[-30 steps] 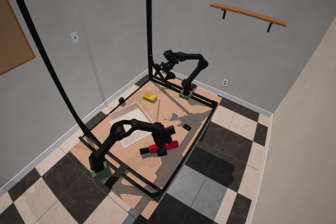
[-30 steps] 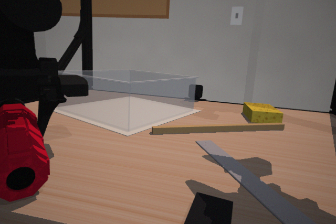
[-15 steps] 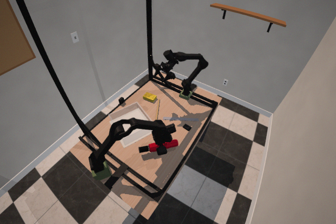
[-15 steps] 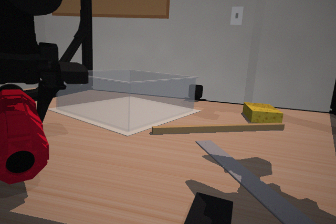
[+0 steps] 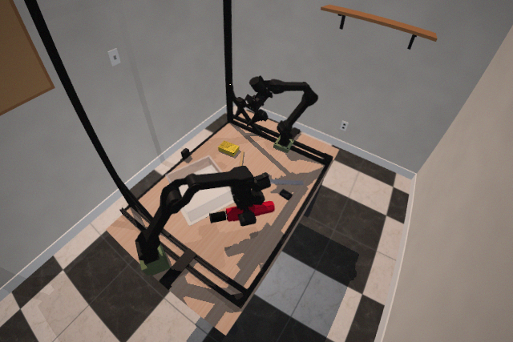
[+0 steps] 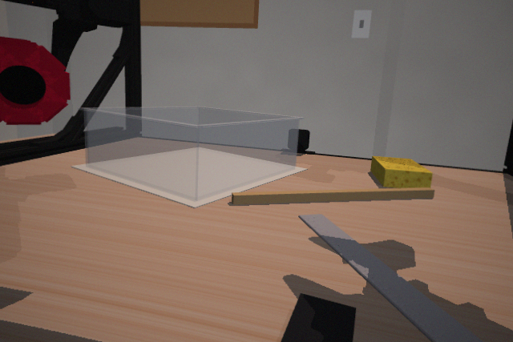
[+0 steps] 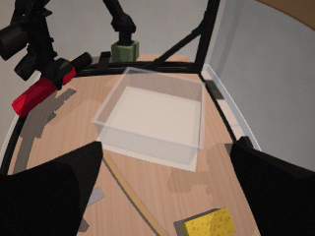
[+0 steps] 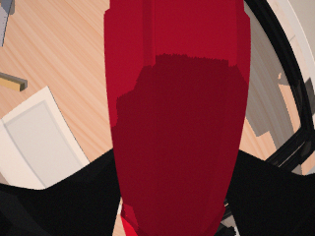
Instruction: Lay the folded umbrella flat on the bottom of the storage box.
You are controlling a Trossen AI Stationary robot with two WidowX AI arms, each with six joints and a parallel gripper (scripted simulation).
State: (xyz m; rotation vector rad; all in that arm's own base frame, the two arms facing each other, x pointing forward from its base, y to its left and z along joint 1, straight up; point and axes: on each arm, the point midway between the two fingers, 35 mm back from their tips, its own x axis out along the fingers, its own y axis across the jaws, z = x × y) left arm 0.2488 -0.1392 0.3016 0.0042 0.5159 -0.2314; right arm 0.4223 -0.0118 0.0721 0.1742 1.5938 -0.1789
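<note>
My right gripper is now 30 cm past the clear storage box, 11 cm above it and 2 cm to the right of it. Round my right hand: grey metal strip: 33 cm to the left, 16 cm below, 4 cm behind; black block: 29 cm to the left, 15 cm below, 5 cm ahead; red folded umbrella: 1 cm below.
</note>
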